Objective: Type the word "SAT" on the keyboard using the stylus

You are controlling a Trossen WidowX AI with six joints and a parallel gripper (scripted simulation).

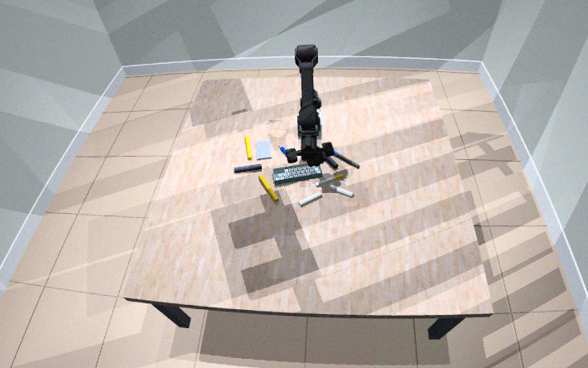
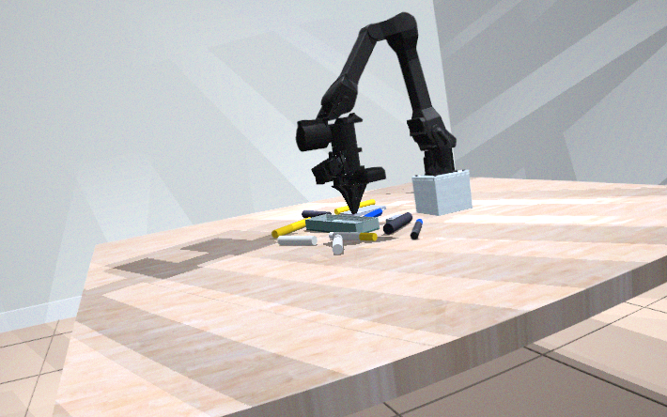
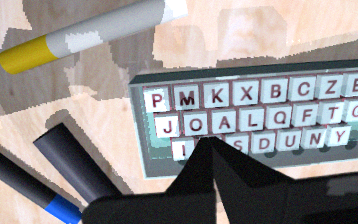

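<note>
My gripper tip is 15 cm to the left of the blue stylus, 10 cm past it and 3 cm above it. The rest, counted from my gripper tip: blue-capped pen (11 cm to the left, 10 cm behind, 3 cm below); then grey pad (24 cm to the right, 9 cm behind, 4 cm below).
</note>
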